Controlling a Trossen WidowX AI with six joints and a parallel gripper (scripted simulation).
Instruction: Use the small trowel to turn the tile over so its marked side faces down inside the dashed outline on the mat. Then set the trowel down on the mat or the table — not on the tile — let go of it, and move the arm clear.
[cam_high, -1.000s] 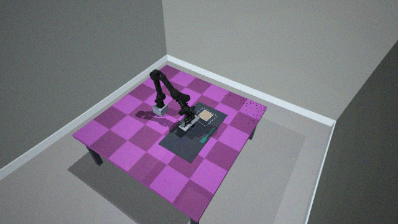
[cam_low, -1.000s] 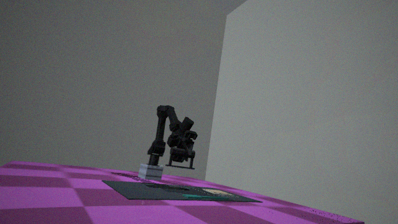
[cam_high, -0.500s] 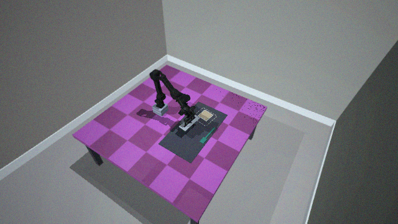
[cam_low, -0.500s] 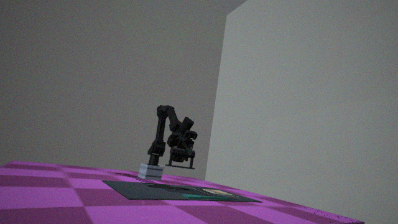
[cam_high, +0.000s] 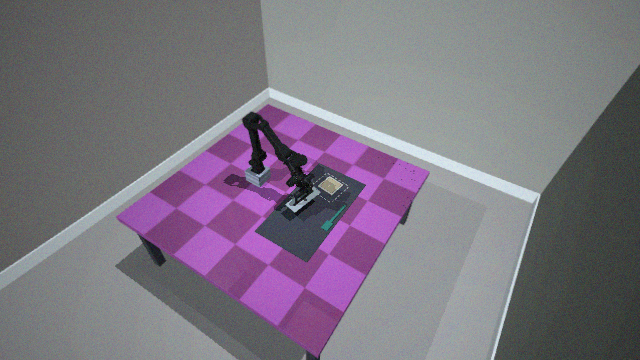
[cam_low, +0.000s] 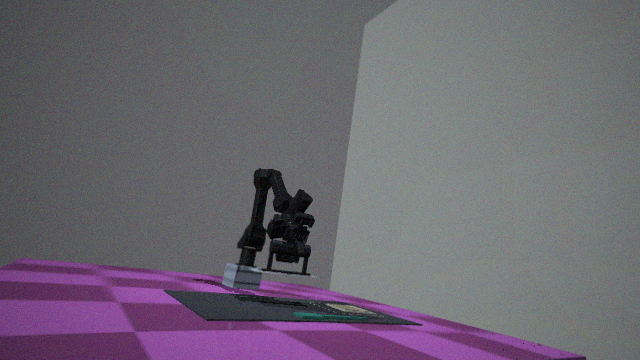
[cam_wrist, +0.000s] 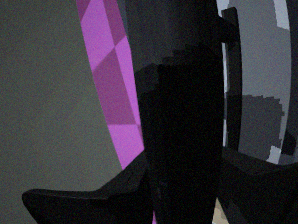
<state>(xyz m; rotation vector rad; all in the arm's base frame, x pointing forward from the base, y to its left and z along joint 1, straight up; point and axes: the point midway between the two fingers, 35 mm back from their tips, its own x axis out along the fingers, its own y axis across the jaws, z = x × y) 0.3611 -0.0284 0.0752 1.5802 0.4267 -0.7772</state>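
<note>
The trowel is 20 mm behind my gripper tip, 10 mm to the left of it and 10 mm below it. Round my gripper tip: tool-shaped bar 150 mm ahead, 120 mm below; then dark mat 150 mm below, 20 mm to the left, 10 mm ahead; then tile 220 mm to the left, 120 mm below, 10 mm ahead.
</note>
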